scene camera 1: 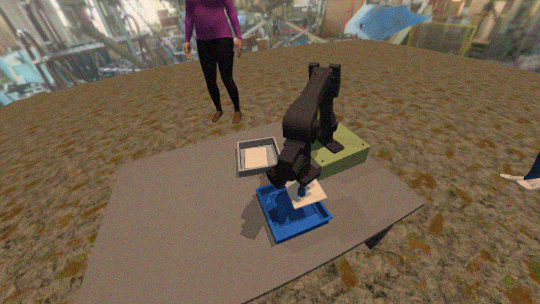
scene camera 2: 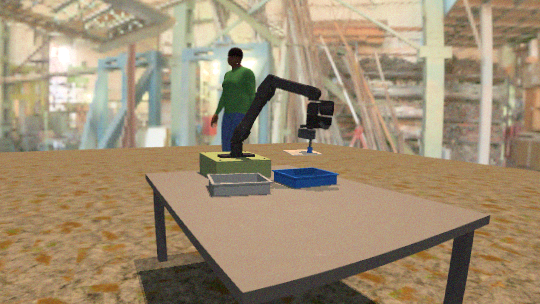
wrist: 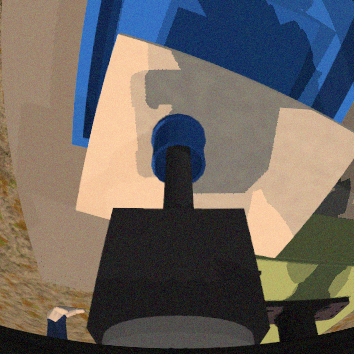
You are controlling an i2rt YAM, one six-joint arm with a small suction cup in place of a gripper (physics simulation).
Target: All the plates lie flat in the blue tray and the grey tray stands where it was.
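Places are measured from the arm's base along level axes (x ahead, y left, z up), in metres.
Pixels of known places: hand, its tool point: (scene camera 1: 301, 195) (scene camera 2: 309, 154) (wrist: 177, 130); arm's base, origin of its link: (scene camera 1: 325, 140) (scene camera 2: 236, 156) (wrist: 292, 309).
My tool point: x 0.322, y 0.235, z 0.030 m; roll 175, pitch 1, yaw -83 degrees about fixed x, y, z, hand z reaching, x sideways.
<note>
Ahead of a thing's pixels: the offset from my tool point to its top centre. Level surfaces: height alone.
My suction cup (scene camera 1: 301, 191) (scene camera 2: 310, 149) (wrist: 178, 148) is shut on a pale square plate {dx -0.020, dy -0.028, dz +0.017 m} (scene camera 1: 314, 194) (scene camera 2: 295, 152) (wrist: 105, 165), which hangs about level in the air. The plate is above the blue tray {dx +0.017, dy -0.040, dz -0.081 m} (scene camera 1: 300, 231) (scene camera 2: 305, 182) (wrist: 80, 112), towards its side nearest the arm's base, and covers part of it from above. Shadow lies in the blue tray, and no plate shows on the visible part of its floor. The grey tray {dx -0.002, dy -0.396, dz -0.081 m} (scene camera 1: 239, 162) (scene camera 2: 240, 189) stands on the table, with a pale plate {dx +0.016, dy -0.398, dz -0.111 m} (scene camera 1: 256, 157) lying inside it in scene camera 1's view.
The table {dz -0.131 m} (scene camera 1: 175, 210) (scene camera 2: 325, 230) bears both trays. The green base block (scene camera 1: 345, 155) (scene camera 2: 240, 166) (wrist: 280, 280) under the arm stands behind them. One person (scene camera 1: 215, 55) stands beyond the table in scene camera 1's view, and another (scene camera 2: 237, 95) stands behind the arm in scene camera 2's view.
</note>
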